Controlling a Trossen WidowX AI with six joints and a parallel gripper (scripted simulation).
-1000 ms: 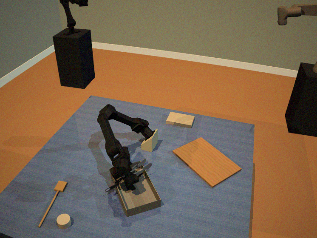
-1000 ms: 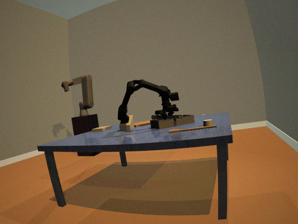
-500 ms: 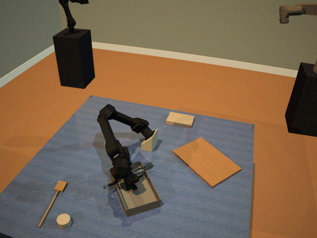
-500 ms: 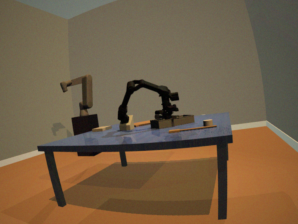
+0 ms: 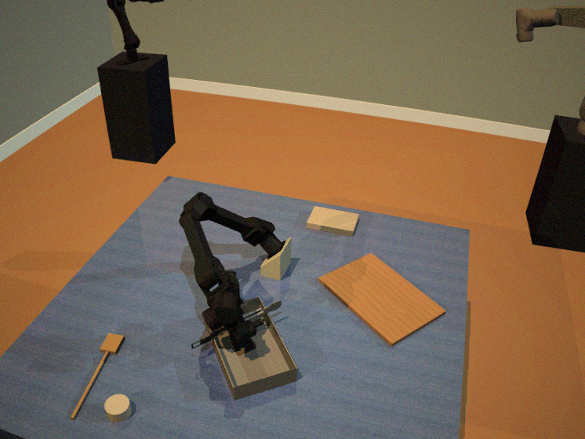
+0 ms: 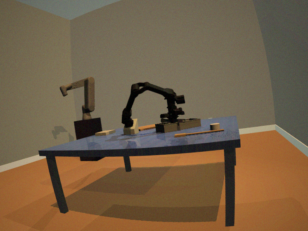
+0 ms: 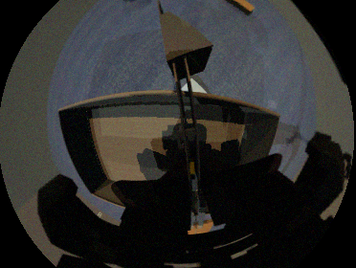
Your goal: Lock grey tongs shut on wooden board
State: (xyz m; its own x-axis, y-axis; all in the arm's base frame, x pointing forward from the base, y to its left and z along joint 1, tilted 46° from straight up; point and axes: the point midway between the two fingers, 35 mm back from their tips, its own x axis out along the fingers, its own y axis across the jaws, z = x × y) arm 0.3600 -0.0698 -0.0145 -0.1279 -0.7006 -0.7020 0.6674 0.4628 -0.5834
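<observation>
Right now the roasting tin is 20 mm ahead of my gripper tip and 50 mm to the left of it. Round my gripper tip: pale block 680 mm behind, 180 mm to the left, 20 mm below; wooden board 310 mm behind, 400 mm to the left, 20 mm below.
</observation>
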